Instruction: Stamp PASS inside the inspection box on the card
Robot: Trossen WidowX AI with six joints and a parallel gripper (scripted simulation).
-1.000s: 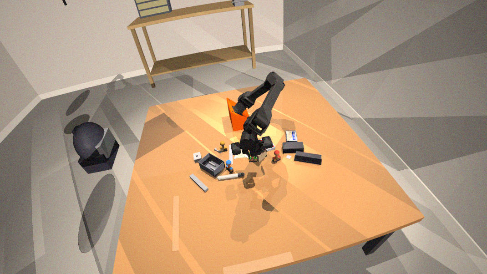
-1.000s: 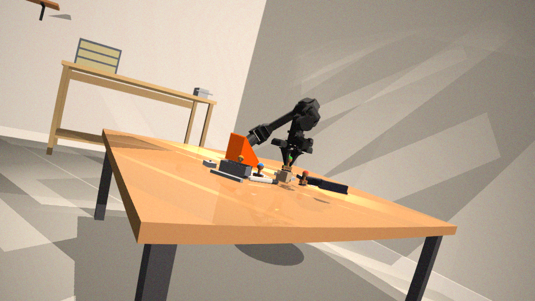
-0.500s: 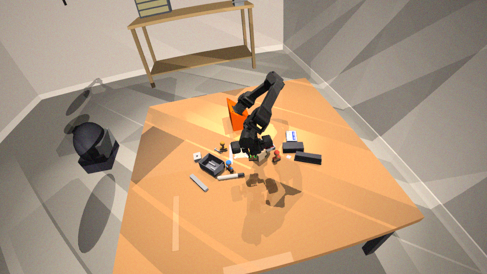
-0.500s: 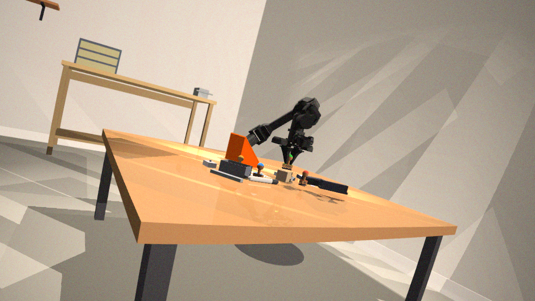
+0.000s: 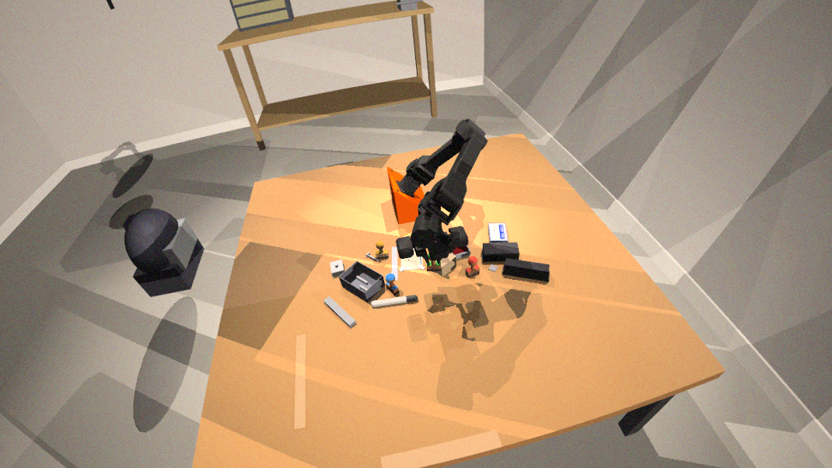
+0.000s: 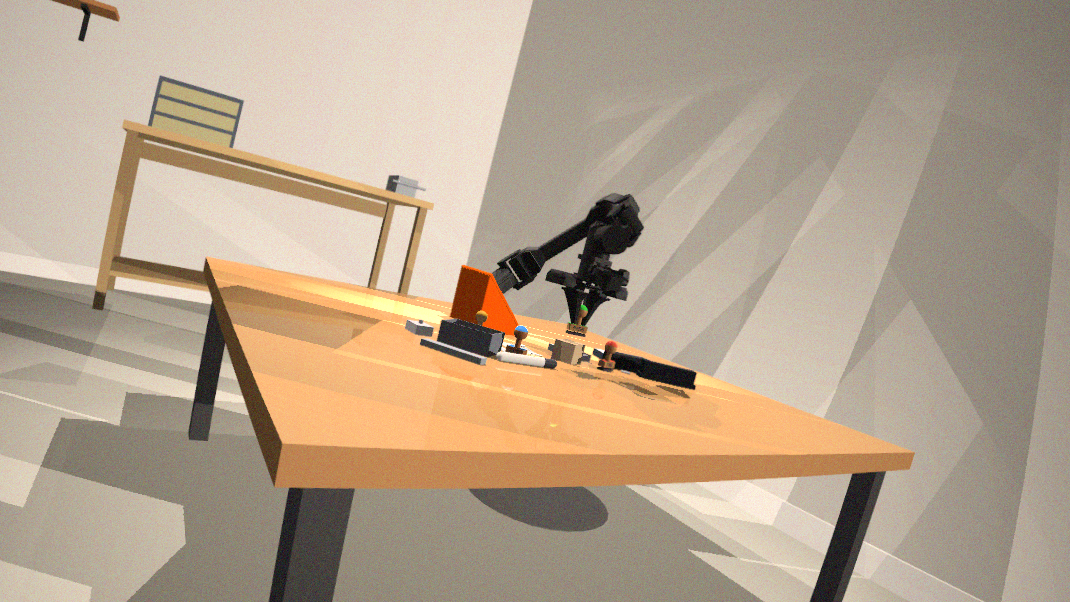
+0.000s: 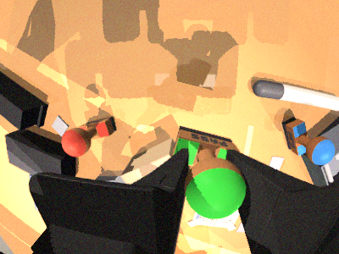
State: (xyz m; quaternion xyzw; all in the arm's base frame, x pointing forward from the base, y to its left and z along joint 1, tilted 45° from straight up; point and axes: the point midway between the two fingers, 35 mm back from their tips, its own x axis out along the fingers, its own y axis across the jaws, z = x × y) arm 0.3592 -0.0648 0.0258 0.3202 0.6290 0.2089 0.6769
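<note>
The red ink pad is 120 mm to the left of my gripper tip, 120 mm behind it and 90 mm below it. Also, from my gripper tip: tan block: 70 mm below, 60 mm behind, 50 mm to the left; red-knobbed stamp: 120 mm to the left, 70 mm below; green-knobbed stamp: right at my gripper tip.
</note>
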